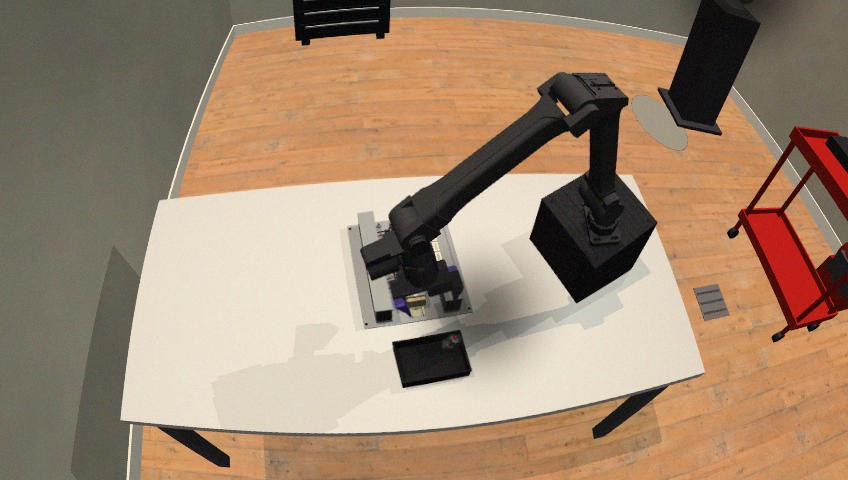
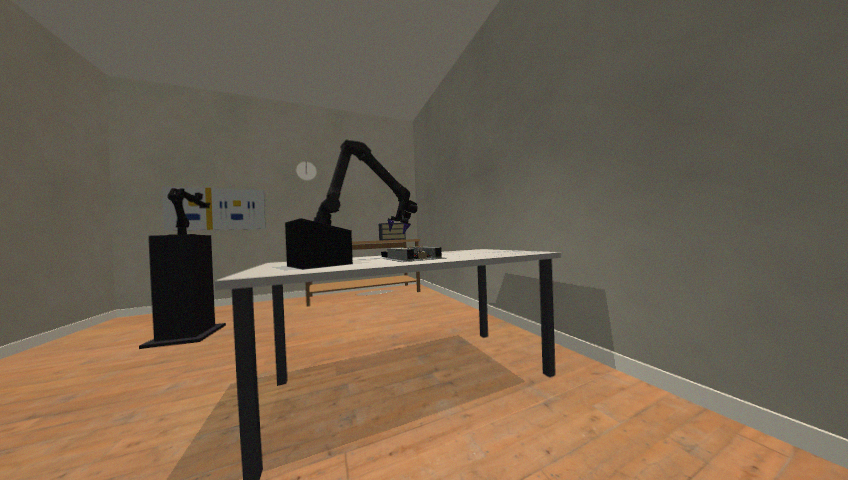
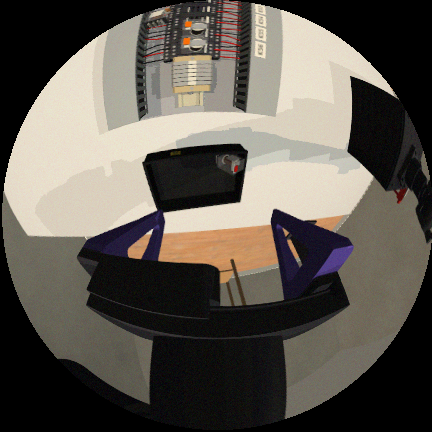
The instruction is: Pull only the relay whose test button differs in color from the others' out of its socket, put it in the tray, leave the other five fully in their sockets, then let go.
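Places are measured from the arm's base along level axes (x up, y right, z ahead), in centimetres.
Where they show: gripper, fingertip midpoint: (image 1: 432, 308) (image 2: 396, 232) (image 3: 217, 214); arm's base at its link origin: (image 1: 601, 225) (image 2: 321, 228) (image 3: 407, 165).
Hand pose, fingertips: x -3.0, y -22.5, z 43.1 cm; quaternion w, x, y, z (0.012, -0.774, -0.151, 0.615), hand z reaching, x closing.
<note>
Things, the pixels of their top centre, and the offset from my fingertips. "pt": a spot on its surface instead. Level surfaces: height alone.
- relay with a red test button, top centre: (image 3: 232, 169) (image 1: 452, 337) dy -1.6, dx -10.9, dz -5.2 cm
- black tray at a spot on its surface: (image 3: 190, 182) (image 1: 428, 369) pt dy -8.0, dx -15.7, dz +0.0 cm
- relay panel at a spot on its surface: (image 1: 358, 279) pt dy +16.6, dx -15.7, dz +17.8 cm
- terminal block at its top centre: (image 3: 191, 74) dy +11.3, dx -11.3, dz +3.6 cm
- white table at its surface level: dx -16.0 cm
The relay with a red test button (image 1: 452, 340) (image 3: 231, 163) lies in the black tray (image 1: 425, 364) (image 3: 190, 182), in its corner nearest the arm base. It appears tipped on its side. My gripper (image 1: 429, 297) (image 2: 398, 231) (image 3: 217, 214) is open with its purple fingers wide apart, nothing between them. It hangs above the tray-side end of the relay panel (image 1: 358, 279) (image 3: 260, 85), apart from tray and relay. Two relays with orange buttons, a nearer one (image 3: 196, 45) and a farther one (image 3: 197, 28), stand in the socket row; other relays are hidden or cut off.
The panel has raised wire ducts (image 1: 367, 261) and a terminal block (image 3: 192, 72) at its tray-side end. The arm stands on a black pedestal block (image 1: 586, 237) (image 2: 318, 243) on the white table (image 1: 238, 267) (image 2: 476, 256). The tray has raised walls.
</note>
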